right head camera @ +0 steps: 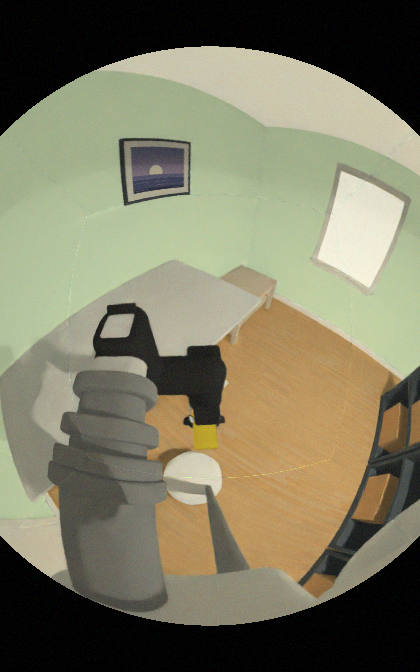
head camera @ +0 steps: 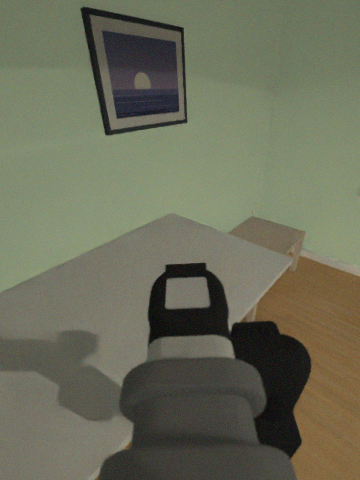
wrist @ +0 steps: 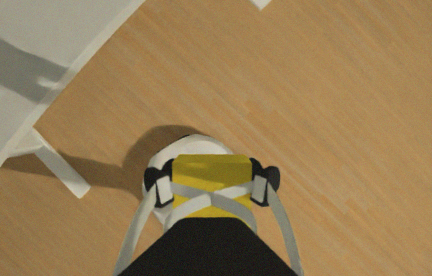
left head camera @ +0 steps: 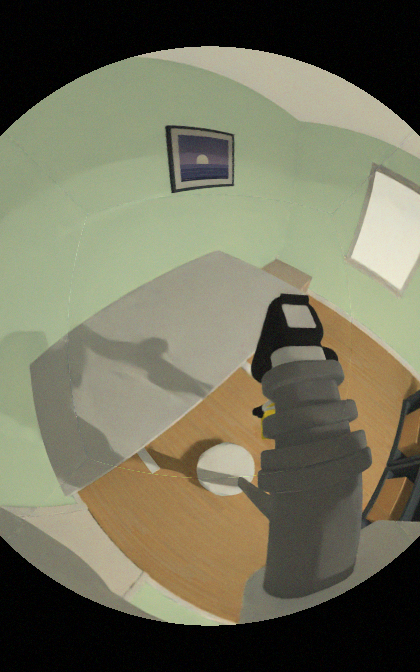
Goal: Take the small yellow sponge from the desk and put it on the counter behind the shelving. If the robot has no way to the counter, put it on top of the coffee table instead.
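Places are measured from the robot's base along level axes (x ahead, y left, z up), in centimetres.
Pixels of known places: gripper, between the fingertips: (wrist: 212, 174).
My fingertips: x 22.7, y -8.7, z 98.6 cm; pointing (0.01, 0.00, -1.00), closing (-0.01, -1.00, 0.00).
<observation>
Behind a point stands the place of what it marks.
The small yellow sponge (right head camera: 205, 436) (wrist: 212, 172) @[x 23.7, y -8.8, z 103.0 cm] is held between the two fingertips in the wrist view. A bit of the yellow sponge (left head camera: 268, 425) also shows beside the arm in the left head view. My gripper (wrist: 212, 174) @[x 22.7, y -8.7, z 98.6 cm] (right head camera: 205, 422) is shut on it, above the floor and the robot's white round base part. The grey desk (head camera: 170, 245) @[x 103.6, y 7.3, z 92.3 cm] (left head camera: 200, 300) (right head camera: 175, 290) (wrist: 60, 25) @[x 39.6, y 9.5, z 92.3 cm] stands beside the gripper, which is off the desk's near edge. The counter behind the shelving cannot be made out. Whether the low table beyond the desk is the coffee table, I cannot tell.
A low beige table (head camera: 270, 234) @[x 190.9, y -79.0, z 42.3 cm] (left head camera: 287, 274) (right head camera: 250, 281) stands beyond the desk's far end, near the wall corner. Dark shelving (right head camera: 376, 450) with orange-brown boxes (right head camera: 375, 498) stands at the right. The wooden floor (right head camera: 300, 390) lies between desk and shelving. A framed picture (head camera: 145, 102) @[x 141.0, y 15.9, z 153.2 cm] hangs on the wall.
</observation>
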